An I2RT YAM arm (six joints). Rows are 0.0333 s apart.
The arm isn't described. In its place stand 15 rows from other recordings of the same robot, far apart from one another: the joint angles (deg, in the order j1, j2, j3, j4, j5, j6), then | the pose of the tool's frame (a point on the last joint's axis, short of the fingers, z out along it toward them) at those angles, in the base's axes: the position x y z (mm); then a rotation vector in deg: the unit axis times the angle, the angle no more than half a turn.
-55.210, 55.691, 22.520, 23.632, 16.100, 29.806 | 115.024, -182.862, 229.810, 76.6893, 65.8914, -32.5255
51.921, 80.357, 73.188, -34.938, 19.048, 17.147 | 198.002, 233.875, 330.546, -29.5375, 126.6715, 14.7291
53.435, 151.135, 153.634, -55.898, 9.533, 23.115 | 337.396, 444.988, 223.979, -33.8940, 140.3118, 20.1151
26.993, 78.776, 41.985, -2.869, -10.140, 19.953 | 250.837, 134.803, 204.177, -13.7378, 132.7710, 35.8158
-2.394, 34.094, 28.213, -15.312, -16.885, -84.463 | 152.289, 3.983, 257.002, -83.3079, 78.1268, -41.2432
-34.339, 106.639, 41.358, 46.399, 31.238, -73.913 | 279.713, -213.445, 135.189, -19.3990, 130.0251, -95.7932
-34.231, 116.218, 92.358, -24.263, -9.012, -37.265 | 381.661, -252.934, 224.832, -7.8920, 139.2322, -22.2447
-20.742, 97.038, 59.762, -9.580, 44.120, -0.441 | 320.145, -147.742, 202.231, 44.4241, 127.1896, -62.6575
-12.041, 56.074, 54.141, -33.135, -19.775, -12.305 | 205.472, -31.512, 322.496, -11.3709, 122.3622, 7.4380
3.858, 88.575, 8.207, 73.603, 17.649, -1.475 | 220.980, 4.085, 133.200, 8.7445, 96.3439, -13.1041
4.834, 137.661, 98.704, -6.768, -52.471, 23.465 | 505.987, 71.125, 115.415, -4.7179, 133.6576, 75.7057
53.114, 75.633, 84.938, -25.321, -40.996, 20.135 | 151.496, 240.786, 440.239, -63.4848, 100.7407, 85.8996
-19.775, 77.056, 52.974, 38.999, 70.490, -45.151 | 263.442, -130.374, 347.709, 49.8459, 86.6501, -95.2679
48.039, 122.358, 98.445, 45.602, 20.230, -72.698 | 349.740, 370.547, 331.739, -50.6844, 49.5707, -33.5291
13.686, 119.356, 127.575, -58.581, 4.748, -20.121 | 440.997, 104.357, 353.702, -38.8286, 134.9889, -8.6544
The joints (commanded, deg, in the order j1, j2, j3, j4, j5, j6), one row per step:
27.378, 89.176, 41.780, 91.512, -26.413, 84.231
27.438, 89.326, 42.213, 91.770, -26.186, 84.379
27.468, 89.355, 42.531, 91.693, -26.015, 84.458
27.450, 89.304, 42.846, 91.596, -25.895, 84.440
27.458, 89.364, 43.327, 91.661, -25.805, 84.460
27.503, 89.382, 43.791, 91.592, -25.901, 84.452
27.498, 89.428, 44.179, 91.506, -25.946, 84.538
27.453, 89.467, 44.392, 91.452, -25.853, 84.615
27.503, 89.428, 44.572, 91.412, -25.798, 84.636
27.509, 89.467, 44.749, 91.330, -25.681, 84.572
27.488, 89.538, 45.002, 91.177, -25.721, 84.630
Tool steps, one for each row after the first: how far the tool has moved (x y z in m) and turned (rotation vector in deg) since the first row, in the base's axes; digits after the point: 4 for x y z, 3 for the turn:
0.0005, 0.0005, 0.0018, 0.444, -0.305, -0.009
0.0010, 0.0008, 0.0032, 0.677, -0.384, -0.051
0.0014, 0.0008, 0.0049, 0.870, -0.596, -0.165
0.0020, 0.0011, 0.0071, 1.158, -0.985, -0.206
0.0023, 0.0016, 0.0093, 1.270, -1.355, -0.096
0.0029, 0.0019, 0.0109, 1.391, -1.538, -0.014
0.0035, 0.0019, 0.0117, 1.532, -1.562, -0.074
0.0034, 0.0021, 0.0127, 1.657, -1.688, -0.049
0.0038, 0.0023, 0.0134, 1.735, -1.743, -0.165
0.0045, 0.0026, 0.0141, 1.743, -1.742, -0.121

